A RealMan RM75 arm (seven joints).
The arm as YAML. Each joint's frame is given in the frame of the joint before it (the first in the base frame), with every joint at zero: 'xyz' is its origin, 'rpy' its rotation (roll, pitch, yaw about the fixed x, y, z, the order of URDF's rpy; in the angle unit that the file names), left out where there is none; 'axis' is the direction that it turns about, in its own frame. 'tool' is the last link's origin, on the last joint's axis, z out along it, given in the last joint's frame.
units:
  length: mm
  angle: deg
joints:
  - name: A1
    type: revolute
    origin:
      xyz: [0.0, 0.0, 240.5]
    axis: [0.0, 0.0, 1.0]
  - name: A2
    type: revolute
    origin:
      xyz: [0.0, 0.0, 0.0]
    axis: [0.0, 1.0, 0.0]
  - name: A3
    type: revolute
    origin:
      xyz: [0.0, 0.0, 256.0]
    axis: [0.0, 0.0, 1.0]
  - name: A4
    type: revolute
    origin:
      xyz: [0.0, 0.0, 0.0]
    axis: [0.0, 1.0, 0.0]
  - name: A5
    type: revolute
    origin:
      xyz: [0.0, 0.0, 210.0]
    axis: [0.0, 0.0, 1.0]
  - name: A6
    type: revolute
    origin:
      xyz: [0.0, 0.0, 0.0]
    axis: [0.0, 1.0, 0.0]
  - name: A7
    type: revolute
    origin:
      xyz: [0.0, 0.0, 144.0]
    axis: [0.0, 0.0, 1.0]
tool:
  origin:
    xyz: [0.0, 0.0, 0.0]
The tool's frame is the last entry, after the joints.
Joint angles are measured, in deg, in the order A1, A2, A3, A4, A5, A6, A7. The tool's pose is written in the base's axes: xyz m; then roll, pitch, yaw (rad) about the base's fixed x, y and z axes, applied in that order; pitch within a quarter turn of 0, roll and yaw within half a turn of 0. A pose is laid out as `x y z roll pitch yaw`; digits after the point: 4 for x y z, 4 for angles.
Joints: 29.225, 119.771, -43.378, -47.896, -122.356, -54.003, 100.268
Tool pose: 0.3108 0.3950 0.0452 -2.4273 0.4786 -0.6139
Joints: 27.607, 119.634, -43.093, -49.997, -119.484, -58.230, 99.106
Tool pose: 0.3069 0.3872 0.0513 -2.4622 0.5071 -0.5906
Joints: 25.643, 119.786, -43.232, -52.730, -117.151, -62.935, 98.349
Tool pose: 0.3018 0.3767 0.0557 -2.5039 0.5251 -0.5658
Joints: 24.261, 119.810, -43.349, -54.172, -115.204, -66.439, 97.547
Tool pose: 0.2984 0.3683 0.0577 -2.5397 0.5392 -0.5486
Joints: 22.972, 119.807, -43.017, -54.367, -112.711, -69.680, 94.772
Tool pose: 0.2973 0.3590 0.0579 -2.5659 0.5532 -0.5151
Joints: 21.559, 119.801, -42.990, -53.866, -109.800, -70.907, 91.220
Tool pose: 0.3000 0.3516 0.0582 -2.5577 0.5697 -0.4747
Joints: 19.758, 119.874, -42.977, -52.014, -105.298, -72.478, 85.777
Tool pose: 0.3043 0.3408 0.0553 -2.5472 0.6027 -0.4220
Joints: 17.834, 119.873, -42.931, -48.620, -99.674, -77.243, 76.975
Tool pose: 0.3051 0.3233 0.0481 -2.5494 0.6402 -0.3182
